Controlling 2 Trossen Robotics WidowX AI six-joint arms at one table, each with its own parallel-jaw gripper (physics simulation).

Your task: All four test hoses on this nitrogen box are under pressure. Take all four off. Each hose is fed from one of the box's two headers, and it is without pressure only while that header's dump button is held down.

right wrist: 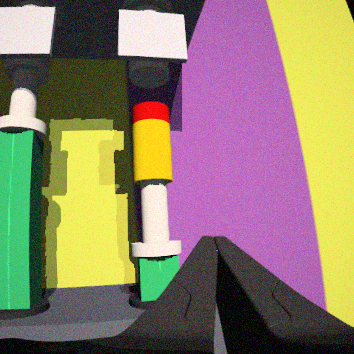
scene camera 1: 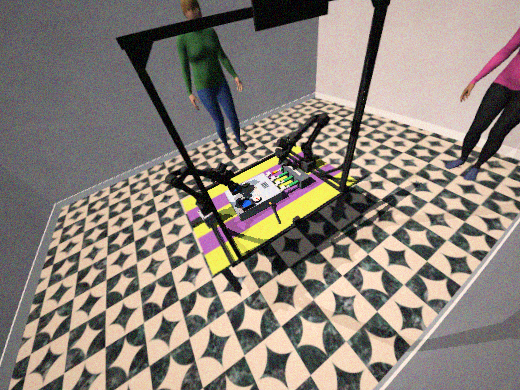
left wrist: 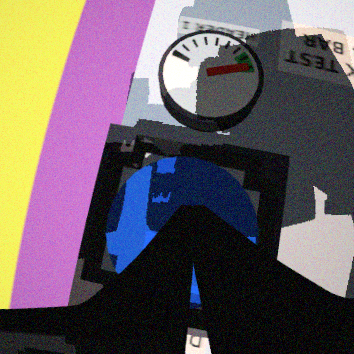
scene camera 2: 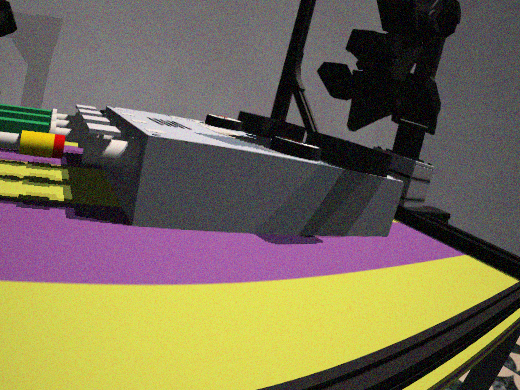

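Seen in the pictures: left gripper, fingertip midpoint: [left wrist: 190,216] [scene camera 2: 350,128]; right gripper, fingertip midpoint: [right wrist: 211,246] [scene camera 1: 278,164]; left arm's base, origin of the base link: [scene camera 1: 206,211] [scene camera 2: 405,156]; right arm's base, origin of the base link: [scene camera 1: 307,159].
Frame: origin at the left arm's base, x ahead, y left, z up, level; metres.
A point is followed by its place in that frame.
Observation:
The grey nitrogen box [scene camera 1: 267,186] {x 0.470, y -0.093, z -0.034 m} [scene camera 2: 240,187] {x 0.449, y 0.075, z -0.066 m} stands on the table. In the left wrist view a blue dump button [left wrist: 132,200] {x 0.286, y 0.080, z -0.015 m} sits in a black guard below a gauge [left wrist: 185,90] {x 0.345, y 0.057, z -0.017 m}, whose red needle is at the green band. My left gripper [left wrist: 190,216] {x 0.278, y 0.054, z 0.015 m} [scene camera 2: 353,128] {x 0.278, y 0.054, z 0.015 m} is shut over the button; contact is unclear. In the right wrist view a hose end [right wrist: 152,150] {x 0.639, y 0.010, z -0.046 m} with a yellow and red sleeve lies apart from its port [right wrist: 149,75] {x 0.590, y 0.018, z -0.054 m}. A neighbouring green hose [right wrist: 15,215] {x 0.659, y -0.060, z -0.047 m} has its white stem up to a dark fitting. My right gripper [right wrist: 211,246] {x 0.688, y 0.019, z -0.011 m} is shut and empty, low right of the hose end.
A grey hose rack [right wrist: 92,306] {x 0.709, y -0.034, z -0.056 m} holds the green hoses' far ends. A thin dark stick [scene camera 1: 276,212] {x 0.375, y -0.294, z -0.098 m} lies beside the box. Black frame posts [scene camera 1: 361,100] {x 0.844, y -0.479, z 0.535 m} rise around the striped table. A person in green [scene camera 1: 206,62] and one in pink [scene camera 1: 509,70] stand beyond.

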